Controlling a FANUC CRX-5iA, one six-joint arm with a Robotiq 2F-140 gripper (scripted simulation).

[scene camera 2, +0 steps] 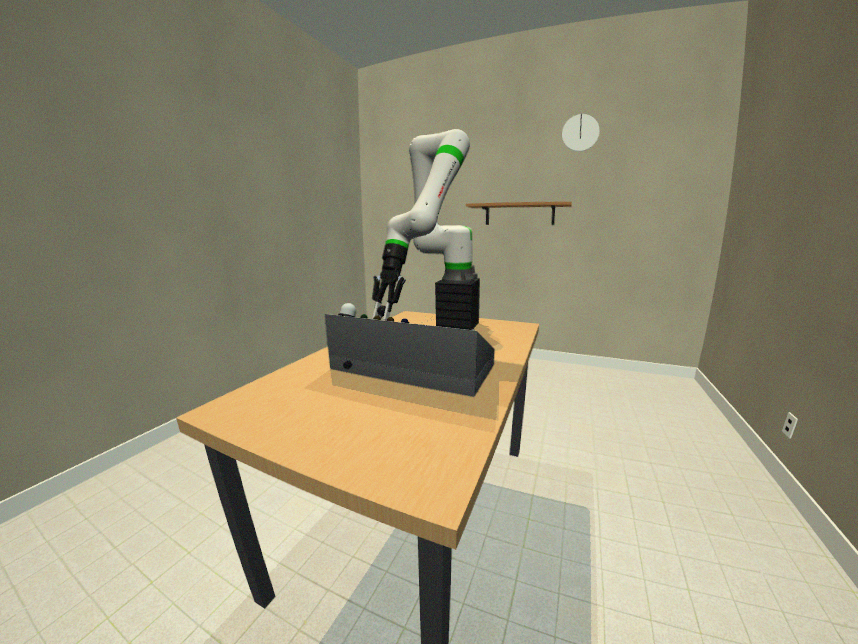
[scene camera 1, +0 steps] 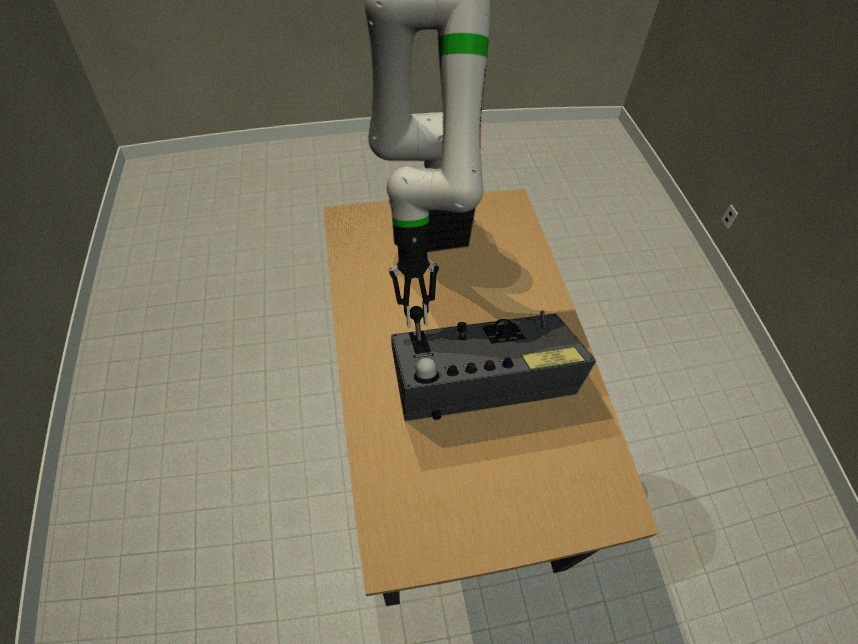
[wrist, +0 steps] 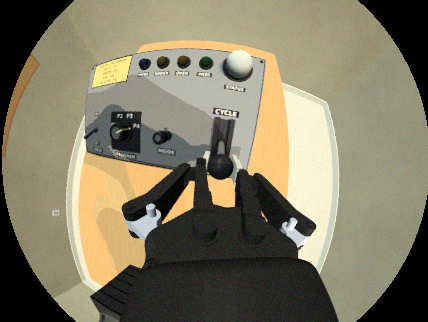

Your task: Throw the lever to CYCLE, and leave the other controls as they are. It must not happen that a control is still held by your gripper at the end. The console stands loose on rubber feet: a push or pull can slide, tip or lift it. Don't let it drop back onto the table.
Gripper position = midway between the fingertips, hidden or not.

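Note:
A dark grey console (scene camera 1: 447, 374), (scene camera 2: 453, 360), (wrist: 160, 90) is visible. So is the gripper (scene camera 1: 417, 324), (scene camera 2: 380, 319), (wrist: 220, 160).

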